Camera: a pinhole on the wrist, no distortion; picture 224 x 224 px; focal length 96.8 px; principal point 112.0 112.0 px. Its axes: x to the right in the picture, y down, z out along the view. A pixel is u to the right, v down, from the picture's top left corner.
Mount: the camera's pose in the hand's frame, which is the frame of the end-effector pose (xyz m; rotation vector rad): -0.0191 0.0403 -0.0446 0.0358 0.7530 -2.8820
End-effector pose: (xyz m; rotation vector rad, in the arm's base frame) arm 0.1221 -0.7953 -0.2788 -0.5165 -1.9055 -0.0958
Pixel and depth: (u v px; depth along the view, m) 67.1 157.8 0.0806
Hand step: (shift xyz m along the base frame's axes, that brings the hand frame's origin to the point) -0.0264 -0.0128 0.0238
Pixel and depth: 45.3 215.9 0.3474
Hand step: -0.3300 -0.2573 0.2923
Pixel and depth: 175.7 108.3 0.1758
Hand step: -0.0742 -0.0598 -0.1495
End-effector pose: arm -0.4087 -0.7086 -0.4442 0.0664 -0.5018 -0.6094
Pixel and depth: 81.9 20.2 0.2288
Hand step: -0.0434 0.1149 0.2668
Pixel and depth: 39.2 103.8 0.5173
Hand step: -0.0162 -0.2631 0.5326
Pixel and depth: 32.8 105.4 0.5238
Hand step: 0.0081 -0.2890 0.5529
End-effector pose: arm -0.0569 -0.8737 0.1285 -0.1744 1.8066 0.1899
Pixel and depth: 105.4 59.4 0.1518
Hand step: 0.1177 0.0666 -0.0101
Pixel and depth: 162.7 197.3 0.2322
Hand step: 0.1314 -0.2474 0.0767
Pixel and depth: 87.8 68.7 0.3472
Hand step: 0.3055 0.0914 -0.1261
